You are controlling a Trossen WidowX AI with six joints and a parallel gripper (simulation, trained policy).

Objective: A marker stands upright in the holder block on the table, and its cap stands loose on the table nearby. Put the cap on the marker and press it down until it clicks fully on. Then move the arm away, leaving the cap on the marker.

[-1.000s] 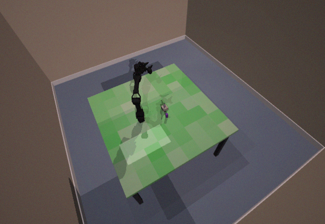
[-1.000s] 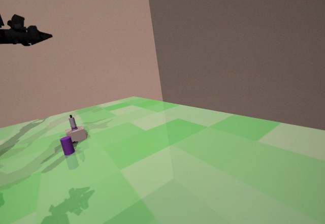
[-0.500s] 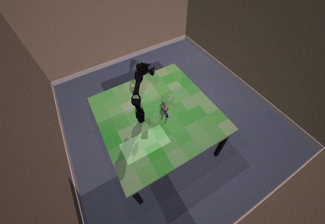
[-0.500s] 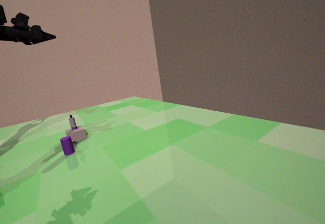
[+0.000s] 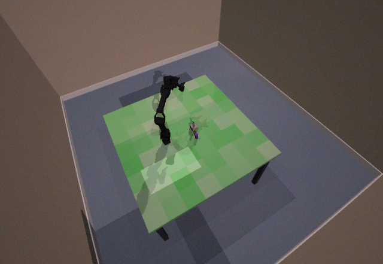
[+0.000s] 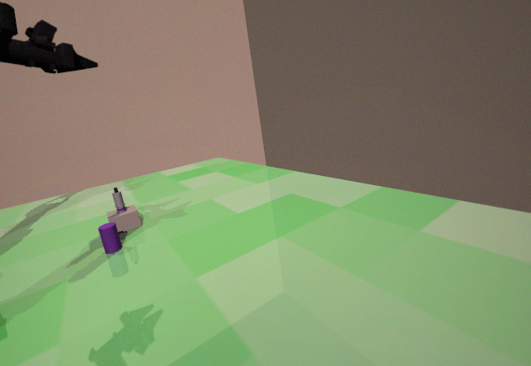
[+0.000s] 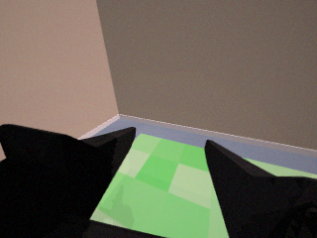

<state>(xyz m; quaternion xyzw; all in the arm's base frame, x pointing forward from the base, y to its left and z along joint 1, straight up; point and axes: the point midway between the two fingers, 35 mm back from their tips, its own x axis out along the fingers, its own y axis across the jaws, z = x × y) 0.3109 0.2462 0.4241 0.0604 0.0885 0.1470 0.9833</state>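
The purple cap lies 7 cm behind my gripper tip, 37 cm to the right of it and 39 cm below it. From my gripper tip the other things lie so: holder block (4 cm behind, 26 cm to the right, 40 cm below).
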